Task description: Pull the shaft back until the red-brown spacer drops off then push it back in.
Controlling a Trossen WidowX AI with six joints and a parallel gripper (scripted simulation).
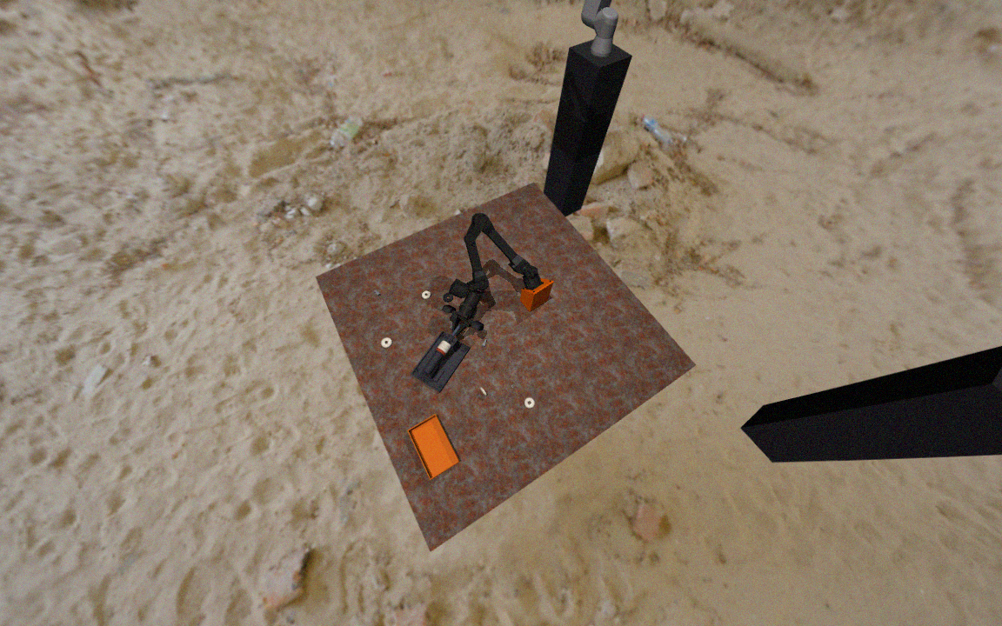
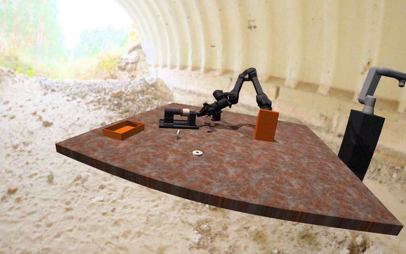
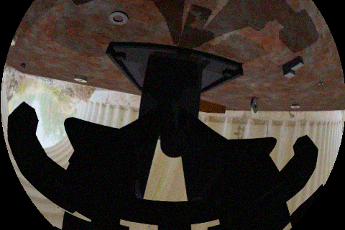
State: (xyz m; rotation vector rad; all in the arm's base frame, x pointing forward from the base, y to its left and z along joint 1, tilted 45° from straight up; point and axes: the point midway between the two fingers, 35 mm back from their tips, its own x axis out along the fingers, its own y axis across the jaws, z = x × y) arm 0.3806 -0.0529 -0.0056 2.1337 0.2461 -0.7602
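Right now the cream spacer is 7 cm ahead of my gripper tip, 3 cm to the left of it and 2 cm above it. From my gripper tip the other things lie so: orange tray: 33 cm to the left, 30 cm ahead, 5 cm below; shaft: 3 cm ahead, 2 cm above, 1 cm to the left; red-brown spacer: 9 cm ahead, 4 cm to the left, 2 cm above.
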